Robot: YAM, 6 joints.
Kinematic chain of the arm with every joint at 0, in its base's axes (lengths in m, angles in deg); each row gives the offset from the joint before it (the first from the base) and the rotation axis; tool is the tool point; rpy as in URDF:
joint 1: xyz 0 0 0.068 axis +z
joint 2: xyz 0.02 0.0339 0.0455 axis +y
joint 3: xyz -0.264 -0.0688 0 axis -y
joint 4: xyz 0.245 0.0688 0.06 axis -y
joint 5: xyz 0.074 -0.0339 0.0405 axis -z
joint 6: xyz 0.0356 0 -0.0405 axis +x
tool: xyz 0 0 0 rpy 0 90 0
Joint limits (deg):
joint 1: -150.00..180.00
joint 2: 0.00..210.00
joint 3: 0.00..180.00
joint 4: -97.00..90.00
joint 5: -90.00..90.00
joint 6: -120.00..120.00
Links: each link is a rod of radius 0.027 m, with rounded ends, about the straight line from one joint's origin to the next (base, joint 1, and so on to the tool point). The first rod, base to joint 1, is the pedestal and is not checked.
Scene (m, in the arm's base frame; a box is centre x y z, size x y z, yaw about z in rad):
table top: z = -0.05
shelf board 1: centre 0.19 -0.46 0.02 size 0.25 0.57 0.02 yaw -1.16
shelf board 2: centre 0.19 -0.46 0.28 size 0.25 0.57 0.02 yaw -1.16
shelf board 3: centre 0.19 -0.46 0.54 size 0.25 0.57 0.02 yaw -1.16
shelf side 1: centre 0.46 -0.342 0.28 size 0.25 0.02 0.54 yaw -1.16
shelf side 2: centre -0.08 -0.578 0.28 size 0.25 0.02 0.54 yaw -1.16
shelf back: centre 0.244 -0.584 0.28 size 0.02 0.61 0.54 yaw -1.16
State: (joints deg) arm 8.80 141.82 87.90 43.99 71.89 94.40
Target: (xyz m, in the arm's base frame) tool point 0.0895 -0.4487 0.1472
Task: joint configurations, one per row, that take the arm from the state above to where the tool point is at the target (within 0.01 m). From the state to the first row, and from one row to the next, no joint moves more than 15 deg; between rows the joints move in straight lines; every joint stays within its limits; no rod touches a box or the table.
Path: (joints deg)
1: 17.37 147.65 84.17 56.04 80.95 103.74
2: 25.94 153.48 80.44 68.10 90.00 113.09
3: 12.74 146.30 74.19 64.84 89.70 110.75
4: -0.47 139.13 67.93 61.59 89.40 108.42
5: -13.68 131.96 61.68 58.33 89.11 106.08
6: -26.89 124.78 55.42 55.07 88.81 103.74
7: -40.09 117.61 49.17 51.82 88.51 101.41
8: -53.30 110.43 42.91 48.56 88.21 99.07
9: -66.51 103.26 36.66 45.31 87.91 96.74
10: -79.71 96.09 30.41 42.05 87.62 94.40
11: -77.93 106.66 45.00 42.82 84.18 94.40
12: -76.15 117.24 59.59 43.58 80.75 94.40
13: -74.37 127.81 74.19 44.35 77.31 94.40

